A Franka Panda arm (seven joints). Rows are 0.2 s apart.
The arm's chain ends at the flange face. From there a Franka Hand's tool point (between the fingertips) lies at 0.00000 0.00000 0.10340 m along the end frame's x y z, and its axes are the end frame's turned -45 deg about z.
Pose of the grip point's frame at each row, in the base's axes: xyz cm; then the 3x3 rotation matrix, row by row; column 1 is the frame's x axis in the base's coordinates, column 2 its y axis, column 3 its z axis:
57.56, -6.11, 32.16; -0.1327, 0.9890, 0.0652; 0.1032, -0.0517, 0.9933; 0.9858, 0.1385, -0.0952
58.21, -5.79, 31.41; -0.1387, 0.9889, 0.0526; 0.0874, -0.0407, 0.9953; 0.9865, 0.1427, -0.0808
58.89, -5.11, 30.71; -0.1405, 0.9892, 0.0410; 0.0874, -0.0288, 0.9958; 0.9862, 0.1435, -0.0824
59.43, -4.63, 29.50; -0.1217, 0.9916, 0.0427; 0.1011, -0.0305, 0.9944; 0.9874, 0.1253, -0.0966
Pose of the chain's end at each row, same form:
56.89, -16.38, 33.14; 0.6055, 0.7932, 0.0652; 0.0364, -0.1095, 0.9933; 0.7950, -0.5991, -0.0952
57.67, -16.08, 32.25; 0.6012, 0.7973, 0.0526; 0.0330, -0.0906, 0.9953; 0.7985, -0.5967, -0.0808
58.47, -15.41, 31.56; 0.6001, 0.7988, 0.0410; 0.0414, -0.0822, 0.9958; 0.7988, -0.5959, -0.0824
58.99, -14.91, 30.50; 0.6151, 0.7872, 0.0427; 0.0499, -0.0931, 0.9944; 0.7868, -0.6096, -0.0966

